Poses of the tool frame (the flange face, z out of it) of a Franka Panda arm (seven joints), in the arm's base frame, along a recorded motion.
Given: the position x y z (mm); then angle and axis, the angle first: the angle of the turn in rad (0 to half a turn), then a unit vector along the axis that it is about.
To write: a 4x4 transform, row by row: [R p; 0 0 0 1], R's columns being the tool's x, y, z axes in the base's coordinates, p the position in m. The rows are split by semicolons. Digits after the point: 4 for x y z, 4 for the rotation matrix.
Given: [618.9 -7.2 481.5 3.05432 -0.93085 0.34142 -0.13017]
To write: 0.7335 -0.6231 0.2716 0.6189; -0.6458 -0.7635 -0.0076 -0.0072; 0.2121 -0.1699 -0.9624 0.4815; 0 0 0 1
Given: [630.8 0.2 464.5 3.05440 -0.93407 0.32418 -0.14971]
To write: 0.7455 -0.5914 0.3074 0.6308; -0.6175 -0.7864 -0.0155 0.0002; 0.2509 -0.1782 -0.9515 0.4645; 0 0 0 1
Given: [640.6 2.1 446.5 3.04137 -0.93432 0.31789 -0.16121]
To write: 0.7466 -0.5764 0.3323 0.6406; -0.6087 -0.7934 -0.0088 0.0021; 0.2687 -0.1957 -0.9431 0.4465; 0 0 0 1
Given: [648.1 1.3 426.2 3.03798 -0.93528 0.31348 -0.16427]
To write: 0.7502 -0.5678 0.3389 0.6481; -0.6018 -0.7986 -0.0060 0.0013; 0.2740 -0.1994 -0.9408 0.4262; 0 0 0 1
